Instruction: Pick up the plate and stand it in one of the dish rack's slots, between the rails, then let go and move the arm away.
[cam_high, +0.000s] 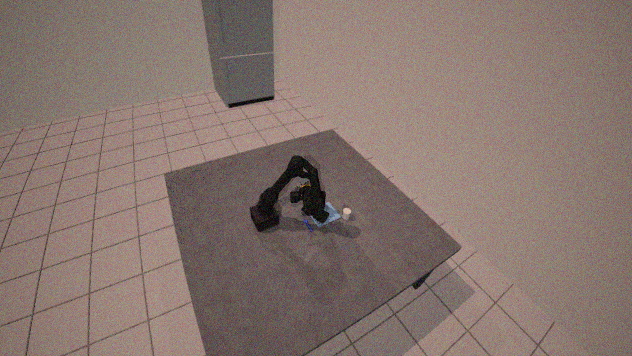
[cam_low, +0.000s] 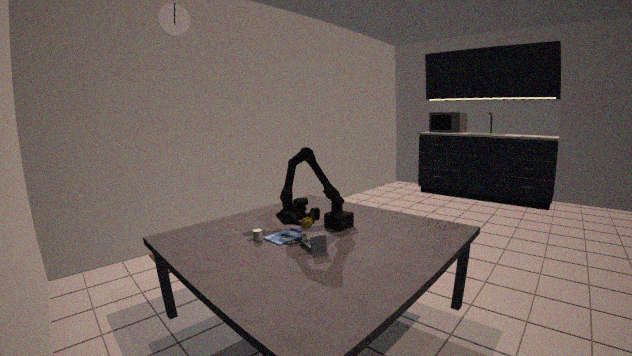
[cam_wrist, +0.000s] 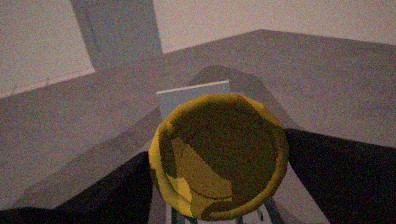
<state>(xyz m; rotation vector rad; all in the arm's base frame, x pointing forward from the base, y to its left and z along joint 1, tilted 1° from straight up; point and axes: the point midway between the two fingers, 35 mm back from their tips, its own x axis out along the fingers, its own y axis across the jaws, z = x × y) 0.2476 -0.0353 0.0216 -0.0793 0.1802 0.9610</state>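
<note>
Now: the grey dish rack 30 mm ahead of my gripper tip, 60 mm to the left of it and 70 mm below it. Also, from my gripper tip: yellow plate: 10 mm to the right; then mat: 10 mm ahead, 150 mm to the right, 90 mm below; then pale cup: 100 mm ahead, 230 mm to the right, 70 mm below.
</note>
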